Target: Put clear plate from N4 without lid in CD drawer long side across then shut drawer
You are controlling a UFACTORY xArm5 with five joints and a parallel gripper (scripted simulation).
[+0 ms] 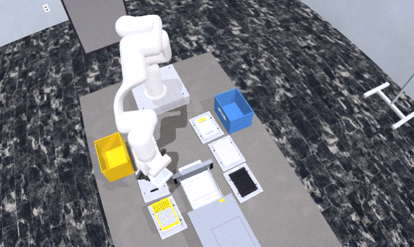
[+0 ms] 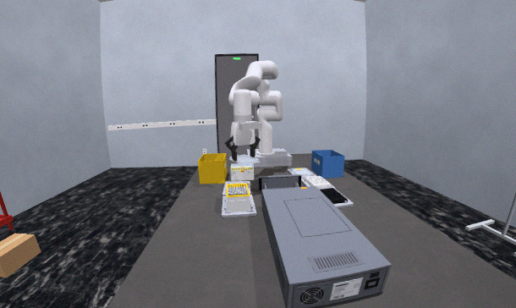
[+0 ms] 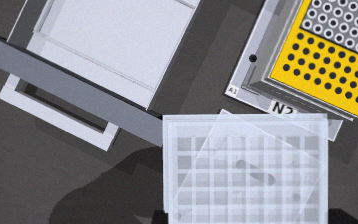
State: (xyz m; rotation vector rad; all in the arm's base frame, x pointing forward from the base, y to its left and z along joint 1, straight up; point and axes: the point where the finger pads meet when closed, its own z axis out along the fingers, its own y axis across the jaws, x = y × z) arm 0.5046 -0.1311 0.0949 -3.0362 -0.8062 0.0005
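My gripper is now 16 cm to the right of the cooler drawer, 12 cm short of it and 12 cm above it. From my hand the other things lie so: clear plate (1 cm below); work nest N4 (15 cm below, 4 cm to the right, 2 cm behind); yellow-framed rack (16 cm ahead, 11 cm below, 3 cm to the right).
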